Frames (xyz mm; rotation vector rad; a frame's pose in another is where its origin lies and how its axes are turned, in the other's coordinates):
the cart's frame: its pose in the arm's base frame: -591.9 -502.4 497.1 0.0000 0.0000 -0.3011
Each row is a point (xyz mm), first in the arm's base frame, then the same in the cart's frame.
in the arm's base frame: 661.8 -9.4 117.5
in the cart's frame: 1051.1 842.6 -379.6
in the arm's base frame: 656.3 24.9 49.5
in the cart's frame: 1035.7 873.8 -447.6
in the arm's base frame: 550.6 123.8 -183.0
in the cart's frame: 905.4 936.9 -680.1
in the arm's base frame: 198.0 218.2 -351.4
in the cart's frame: 540.7 922.4 -848.5
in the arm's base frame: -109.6 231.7 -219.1
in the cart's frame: 242.9 844.1 -716.2
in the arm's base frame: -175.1 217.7 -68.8
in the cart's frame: 184.5 811.3 -565.9
